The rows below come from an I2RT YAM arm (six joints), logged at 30 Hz.
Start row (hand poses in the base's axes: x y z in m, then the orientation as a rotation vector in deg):
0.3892, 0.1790, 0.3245, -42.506, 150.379, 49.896
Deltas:
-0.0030, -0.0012, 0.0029, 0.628, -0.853, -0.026
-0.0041, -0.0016, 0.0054, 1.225, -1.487, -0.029
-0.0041, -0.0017, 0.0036, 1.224, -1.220, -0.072
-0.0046, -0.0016, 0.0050, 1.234, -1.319, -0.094
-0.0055, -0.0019, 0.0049, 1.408, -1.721, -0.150
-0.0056, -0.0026, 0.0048, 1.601, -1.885, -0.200
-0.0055, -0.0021, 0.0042, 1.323, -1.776, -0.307
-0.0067, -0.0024, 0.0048, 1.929, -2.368, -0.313
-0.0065, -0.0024, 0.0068, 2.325, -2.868, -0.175
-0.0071, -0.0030, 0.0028, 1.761, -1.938, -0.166
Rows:
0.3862, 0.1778, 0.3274, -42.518, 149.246, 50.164
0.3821, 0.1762, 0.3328, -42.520, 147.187, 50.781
0.3780, 0.1745, 0.3364, -42.387, 145.366, 51.521
0.3734, 0.1729, 0.3414, -42.242, 143.455, 52.188
0.3679, 0.1710, 0.3463, -42.072, 141.093, 52.782
0.3623, 0.1684, 0.3511, -41.810, 138.474, 53.457
0.3568, 0.1663, 0.3553, -41.470, 136.143, 53.808
0.3501, 0.1639, 0.3601, -41.065, 132.918, 54.463
0.3436, 0.1615, 0.3669, -40.807, 128.991, 55.273
0.3365, 0.1585, 0.3697, -40.479, 126.225, 55.959

